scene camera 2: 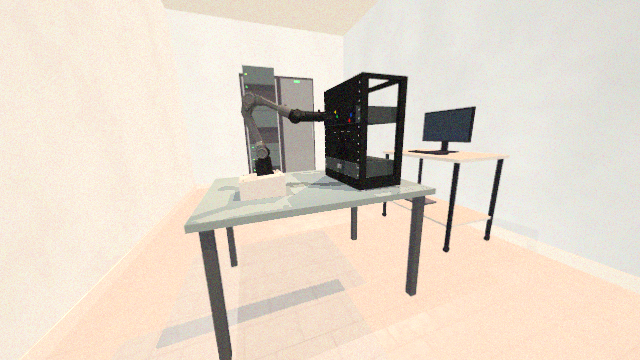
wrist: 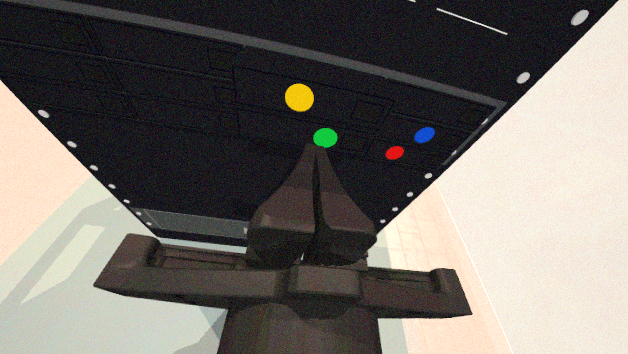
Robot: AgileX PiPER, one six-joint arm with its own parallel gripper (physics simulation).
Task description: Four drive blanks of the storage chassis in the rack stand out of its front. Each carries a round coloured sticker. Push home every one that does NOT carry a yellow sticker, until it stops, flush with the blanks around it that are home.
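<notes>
The black rack (scene camera 2: 365, 150) holds the storage chassis, whose grey rim (wrist: 350, 63) crosses the wrist view. The yellow sticker (wrist: 299, 97) (scene camera 2: 335, 112) is on a blank above the one with the green sticker (wrist: 325, 137) (scene camera 2: 337, 116). The blue sticker (wrist: 424, 135) (scene camera 2: 351, 115) and the red sticker (wrist: 394, 152) (scene camera 2: 349, 120) are farther right. The yellow-stickered blank seems to stand out; the depths of the others are hard to tell. My gripper (wrist: 312, 155) is shut and empty, its tips at the green sticker's lower edge. Contact cannot be told.
The rack stands on the grey-green table (scene camera 2: 310, 204), near its right end. The arm's white base block (scene camera 2: 262, 186) is at the left. A side table (scene camera 2: 465, 158) with a monitor (scene camera 2: 448, 125) stands behind right, and grey cabinets (scene camera 2: 296, 125) stand at the back.
</notes>
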